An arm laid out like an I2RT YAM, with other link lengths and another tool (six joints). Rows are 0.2 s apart.
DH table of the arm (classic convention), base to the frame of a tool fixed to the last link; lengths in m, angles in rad. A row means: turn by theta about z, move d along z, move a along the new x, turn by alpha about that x. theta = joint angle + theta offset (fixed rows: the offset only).
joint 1: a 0.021, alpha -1.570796, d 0.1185, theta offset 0
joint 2: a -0.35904, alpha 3.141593, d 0, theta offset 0
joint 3: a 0.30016, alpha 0, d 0, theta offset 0.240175
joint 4: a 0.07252, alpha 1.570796, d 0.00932, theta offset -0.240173
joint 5: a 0, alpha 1.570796, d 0.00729, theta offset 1.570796
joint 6: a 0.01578, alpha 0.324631, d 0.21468, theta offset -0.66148
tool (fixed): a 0, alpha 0, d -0.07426, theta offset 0
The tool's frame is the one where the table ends.
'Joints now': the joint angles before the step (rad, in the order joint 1, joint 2, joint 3, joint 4, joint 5, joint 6). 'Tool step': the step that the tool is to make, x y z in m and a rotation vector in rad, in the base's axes. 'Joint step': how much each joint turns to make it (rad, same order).
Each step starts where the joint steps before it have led.
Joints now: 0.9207, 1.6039, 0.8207, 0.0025, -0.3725, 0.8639
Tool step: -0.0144, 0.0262, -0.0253, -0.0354, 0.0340, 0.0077
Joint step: 0.0735, 0.0892, 0.0176, 0.0422, 0.0407, 0.0556
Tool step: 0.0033, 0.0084, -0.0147, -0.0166, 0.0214, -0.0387
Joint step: 0.0101, 0.0516, 0.0109, 0.0289, 0.0268, 0.0439
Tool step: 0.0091, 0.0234, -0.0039, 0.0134, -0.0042, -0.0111
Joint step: 0.0136, 0.0636, 0.0582, 0.0253, 0.0144, 0.0213
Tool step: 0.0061, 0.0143, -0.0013, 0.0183, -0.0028, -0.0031
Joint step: 0.0042, 0.0359, 0.0336, 0.0225, 0.0000, 0.0107
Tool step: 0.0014, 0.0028, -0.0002, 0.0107, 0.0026, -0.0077
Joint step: -0.0001, 0.0061, 0.0018, 0.0153, 0.0000, 0.0114
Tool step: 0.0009, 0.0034, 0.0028, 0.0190, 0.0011, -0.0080
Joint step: 0.0010, 0.0000, 0.0008, 0.0190, -0.0010, 0.0147
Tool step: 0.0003, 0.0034, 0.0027, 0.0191, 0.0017, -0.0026
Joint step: 0.0010, 0.0002, 0.0007, 0.0183, -0.0050, 0.0113
